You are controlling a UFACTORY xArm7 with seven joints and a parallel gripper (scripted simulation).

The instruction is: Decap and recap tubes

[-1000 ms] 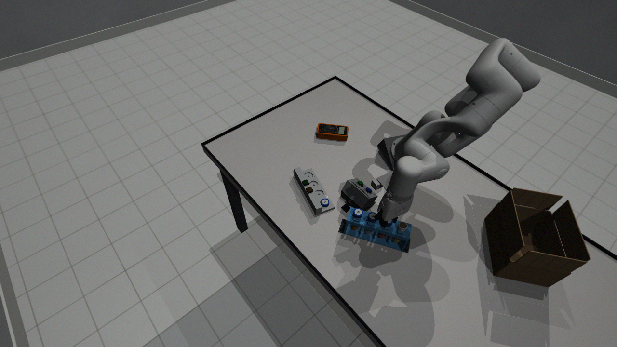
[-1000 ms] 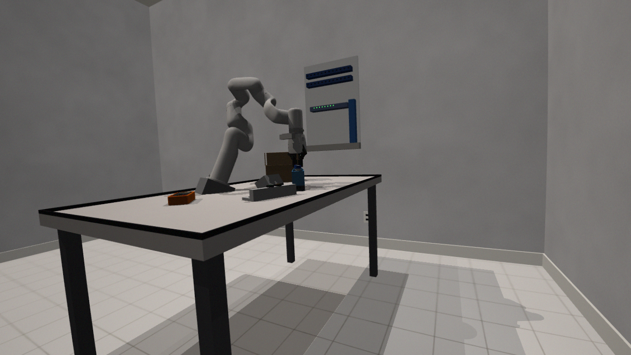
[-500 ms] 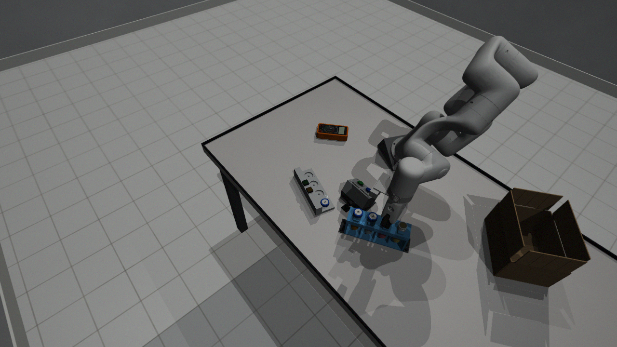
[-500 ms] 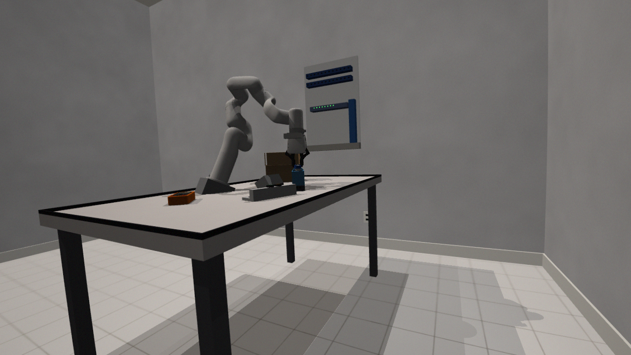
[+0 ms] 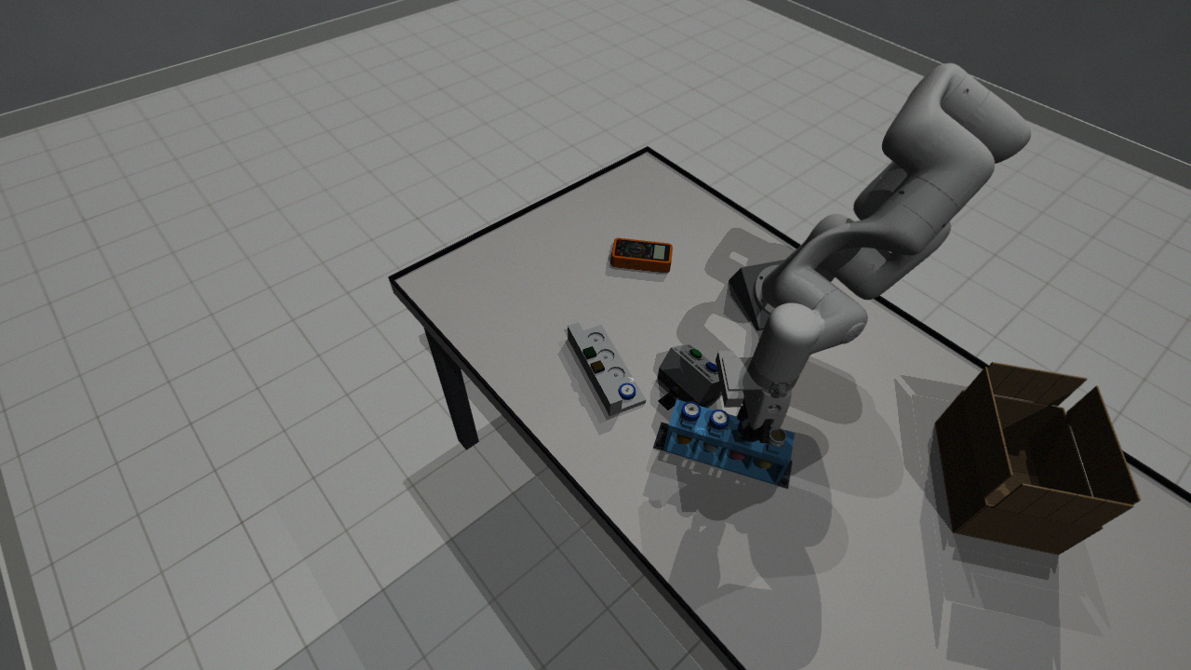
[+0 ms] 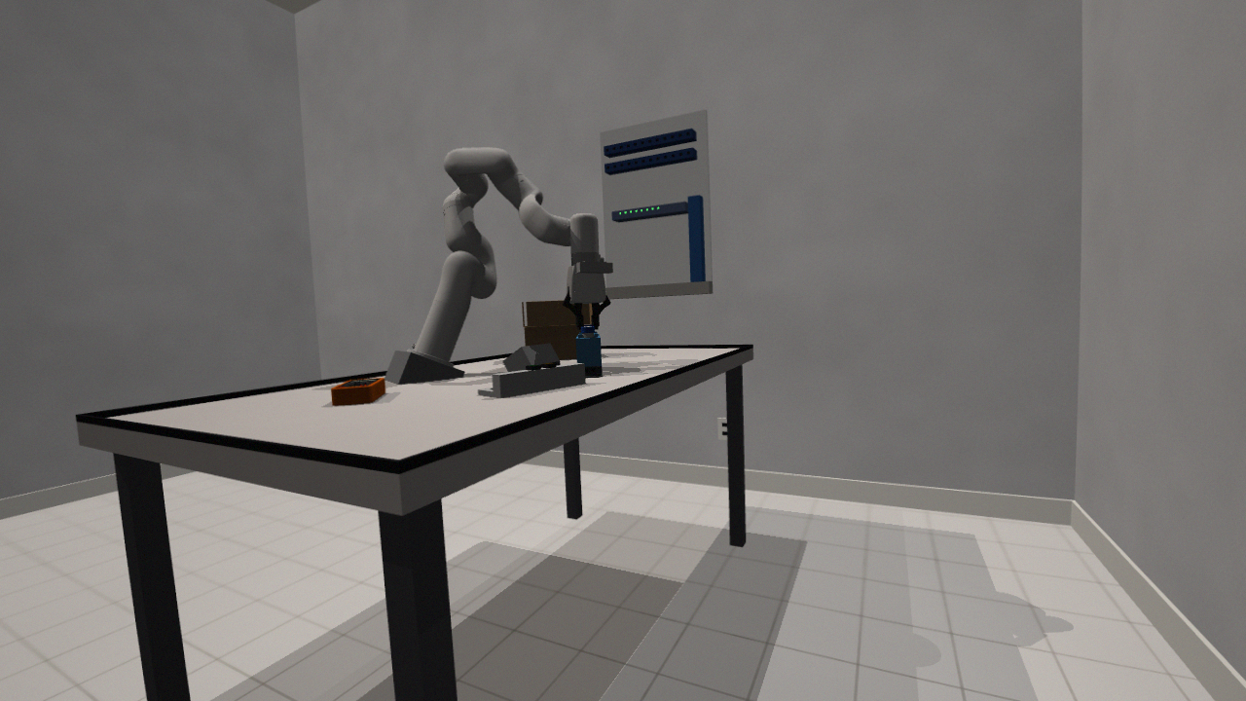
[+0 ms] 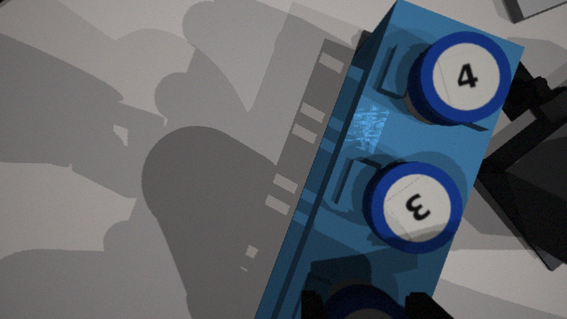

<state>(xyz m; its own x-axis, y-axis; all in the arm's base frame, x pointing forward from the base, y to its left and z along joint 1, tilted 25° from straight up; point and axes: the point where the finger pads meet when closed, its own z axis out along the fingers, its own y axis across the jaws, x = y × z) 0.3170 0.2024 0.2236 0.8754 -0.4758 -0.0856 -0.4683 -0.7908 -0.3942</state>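
Right now the cap 2 is 10 mm below my hand. From my hand the other things lie so: cap 3: 40 mm to the right, 30 mm ahead, 20 mm below; blue key: 170 mm to the right, 60 mm below, 50 mm behind; cap 4: 80 mm to the right, 70 mm ahead, 20 mm below.
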